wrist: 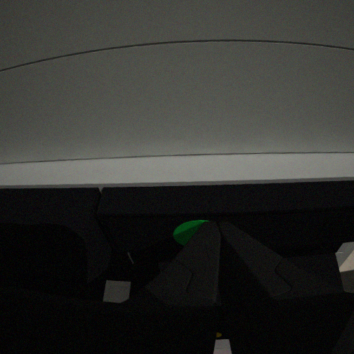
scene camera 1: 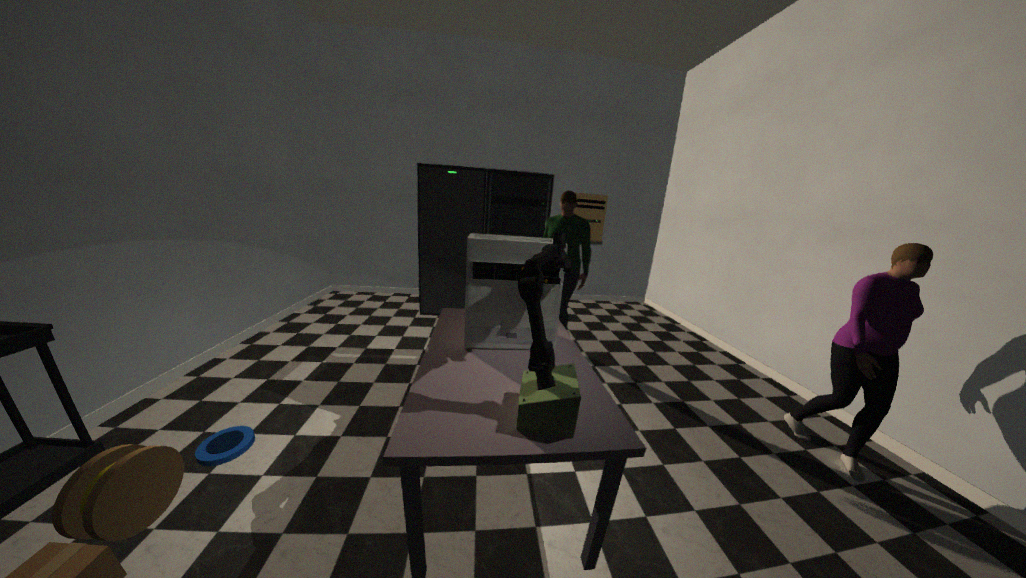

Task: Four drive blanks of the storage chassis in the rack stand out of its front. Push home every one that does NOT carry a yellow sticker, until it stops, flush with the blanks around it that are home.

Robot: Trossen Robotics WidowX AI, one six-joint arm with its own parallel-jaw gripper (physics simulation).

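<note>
The pale rack stands on the table, with a dark band of drive blanks below its top panel; my arm hides the band's right part. In the wrist view two black blanks show side by side under a pale edge, a left one and a wider right one, with a thin gap between them. A green round sticker shows beside my fingertips. My gripper is shut and empty, its tips in front of the wider blank; contact cannot be told. A small yellow spot shows below the fingers. How far each blank stands out is too dark to tell.
My arm rises from a green base block on the table. A person in green stands behind the rack at the right, near a dark cabinet. A person in purple is at the right wall.
</note>
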